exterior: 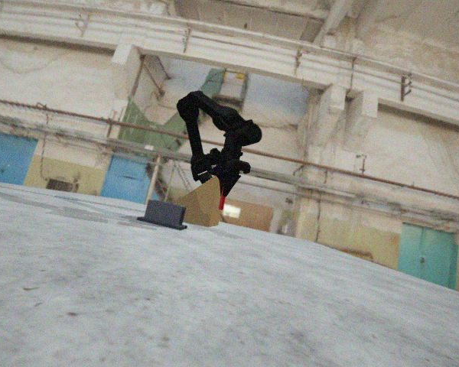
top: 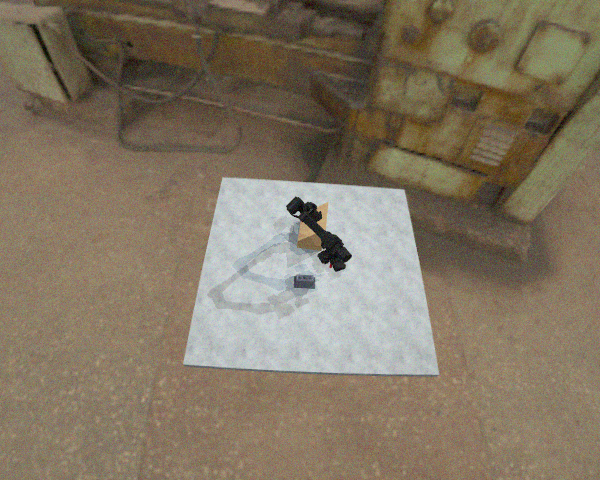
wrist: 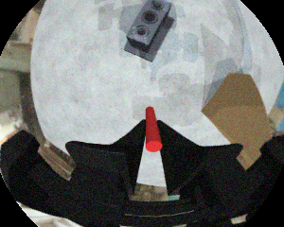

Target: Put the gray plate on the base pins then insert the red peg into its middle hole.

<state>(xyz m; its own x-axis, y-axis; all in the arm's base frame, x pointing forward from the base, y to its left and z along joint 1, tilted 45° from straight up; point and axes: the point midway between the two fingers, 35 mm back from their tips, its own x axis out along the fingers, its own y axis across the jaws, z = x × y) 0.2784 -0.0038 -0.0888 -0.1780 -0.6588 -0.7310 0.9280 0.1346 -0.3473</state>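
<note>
My gripper tip is now 150 mm to the left of the plate, 70 mm above it and 60 mm short of it. Round my gripper tip: dark flat base: 150 mm to the right, 110 mm below, 60 mm ahead; red peg: right at my gripper tip.
</note>
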